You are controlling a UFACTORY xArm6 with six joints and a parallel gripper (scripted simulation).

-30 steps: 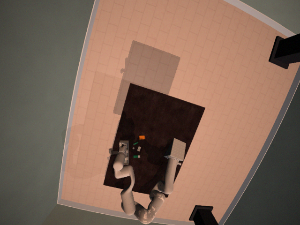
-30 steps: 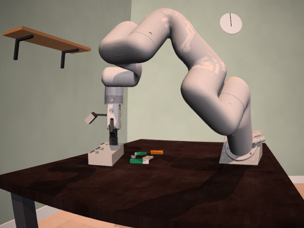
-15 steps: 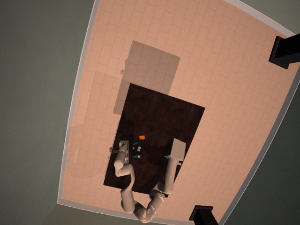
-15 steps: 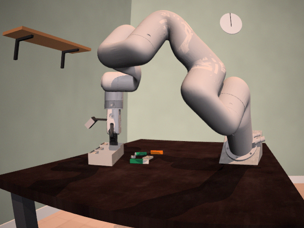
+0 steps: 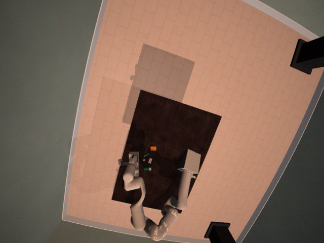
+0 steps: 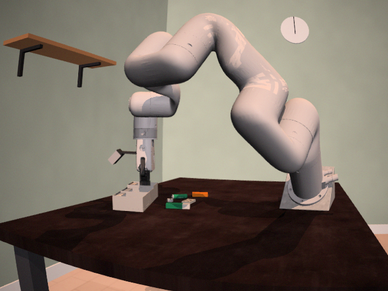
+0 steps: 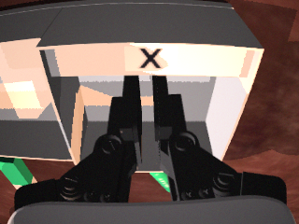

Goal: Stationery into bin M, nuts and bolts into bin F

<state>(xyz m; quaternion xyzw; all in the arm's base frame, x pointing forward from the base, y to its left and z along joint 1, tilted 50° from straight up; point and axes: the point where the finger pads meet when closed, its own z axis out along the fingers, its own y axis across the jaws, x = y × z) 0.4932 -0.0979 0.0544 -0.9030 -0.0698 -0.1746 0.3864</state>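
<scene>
Right now my hand is 80 mm to the right of the pale double bin, 10 mm past it and 10 mm above it. Also, from my hand: cream domino 150 mm behind, 30 mm below, 20 mm to the left; green cylinder 100 mm behind, 40 mm to the right, 30 mm below; steel nut 90 mm behind, 30 mm below, 20 mm to the left.
</scene>
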